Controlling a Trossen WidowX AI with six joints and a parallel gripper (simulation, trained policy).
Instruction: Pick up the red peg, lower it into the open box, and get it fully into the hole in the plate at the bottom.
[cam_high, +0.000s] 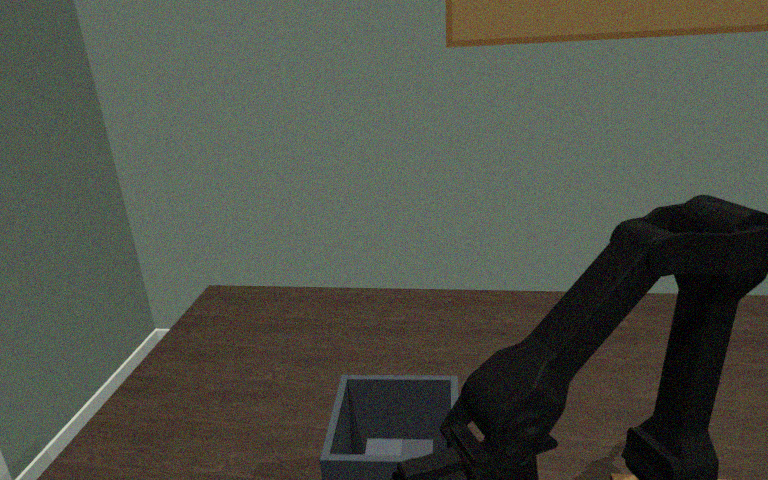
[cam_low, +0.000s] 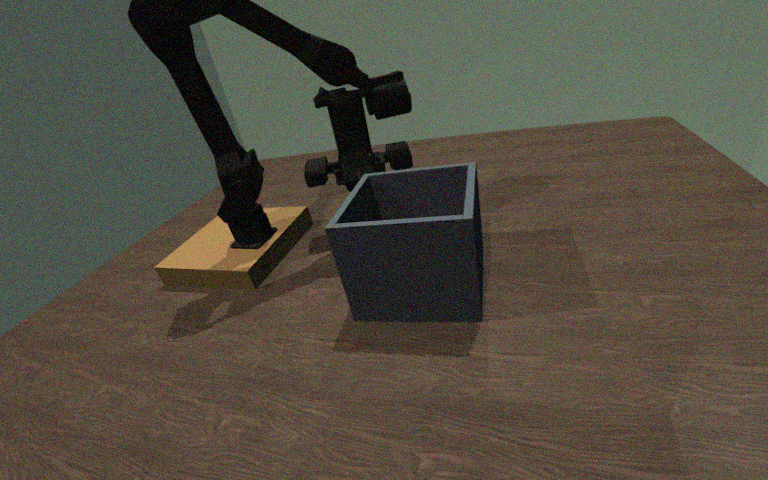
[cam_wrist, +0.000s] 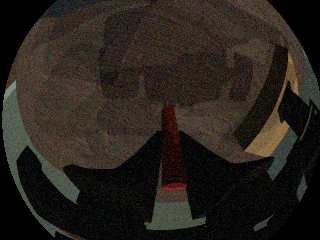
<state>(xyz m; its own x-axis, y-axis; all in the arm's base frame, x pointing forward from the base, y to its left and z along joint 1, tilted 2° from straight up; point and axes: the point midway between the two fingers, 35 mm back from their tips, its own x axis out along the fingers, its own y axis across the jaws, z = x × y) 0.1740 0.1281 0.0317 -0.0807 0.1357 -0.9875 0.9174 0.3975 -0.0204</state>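
My gripper tip is now 150 mm short of the light grey plate, 190 mm to the left of it and 10 mm below it. From my gripper tip the other things lie so: red peg 10 mm to the right, 10 mm above.
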